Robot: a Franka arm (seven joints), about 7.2 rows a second.
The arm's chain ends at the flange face. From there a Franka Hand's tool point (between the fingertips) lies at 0.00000 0.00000 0.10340 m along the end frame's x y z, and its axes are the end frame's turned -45 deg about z.
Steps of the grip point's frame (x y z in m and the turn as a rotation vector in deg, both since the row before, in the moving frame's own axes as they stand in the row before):
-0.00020, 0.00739, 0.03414, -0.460, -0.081, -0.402
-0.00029, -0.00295, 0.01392, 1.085, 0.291, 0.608
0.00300, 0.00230, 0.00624, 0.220, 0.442, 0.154
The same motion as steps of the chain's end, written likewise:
0.00460, 0.00468, 0.03414, -0.383, 0.268, -0.402
-0.00129, -0.00012, 0.01394, 0.973, -0.561, 0.608
0.00346, 0.00035, 0.00624, 0.468, 0.157, 0.154

